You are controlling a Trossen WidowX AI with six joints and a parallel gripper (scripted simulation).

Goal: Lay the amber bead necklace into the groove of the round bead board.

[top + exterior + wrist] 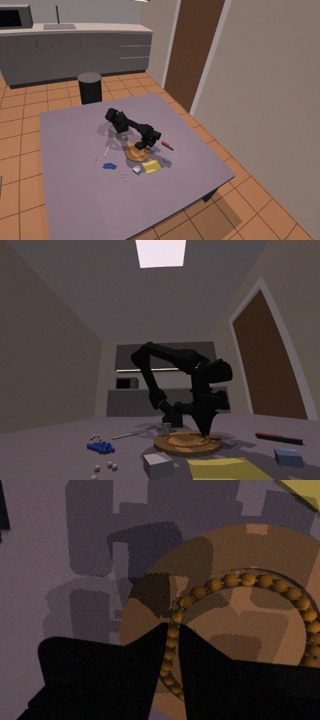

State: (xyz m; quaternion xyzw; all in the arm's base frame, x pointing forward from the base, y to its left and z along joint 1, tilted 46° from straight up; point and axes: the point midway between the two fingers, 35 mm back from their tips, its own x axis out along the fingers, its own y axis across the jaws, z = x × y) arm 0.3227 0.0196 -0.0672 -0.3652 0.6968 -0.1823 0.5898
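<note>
Right now my gripper tip is 60 mm to the left of the round wooden bead board and 10 mm above it. The rest, counted from my gripper tip: blue block (180 mm ahead, 90 mm to the left, 10 mm below); then red-and-black tool (190 mm to the left, 50 mm ahead, 10 mm below); then yellow pad (170 mm ahead, 40 mm to the right, 20 mm below).
</note>
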